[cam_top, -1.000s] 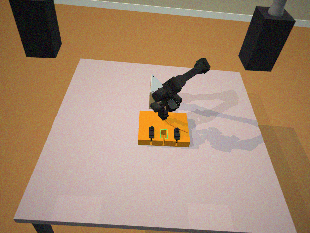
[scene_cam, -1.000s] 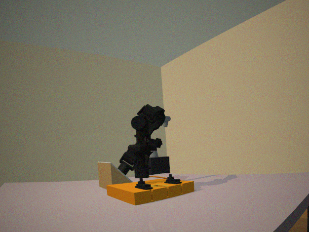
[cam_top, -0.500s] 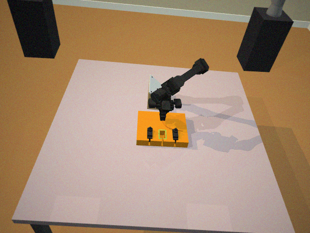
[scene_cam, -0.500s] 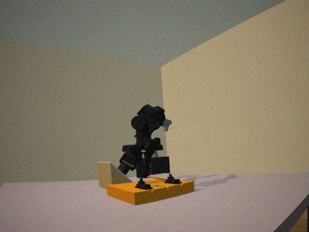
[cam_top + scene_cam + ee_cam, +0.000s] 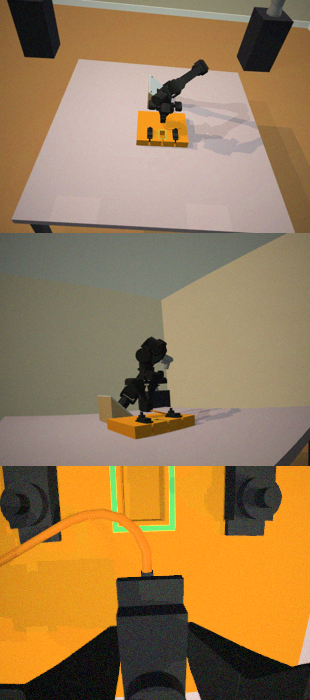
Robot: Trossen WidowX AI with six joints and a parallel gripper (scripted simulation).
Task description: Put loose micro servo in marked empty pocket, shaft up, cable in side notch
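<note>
Right now the orange deck is 3 cm behind my gripper tip and 10 cm below it.
</note>
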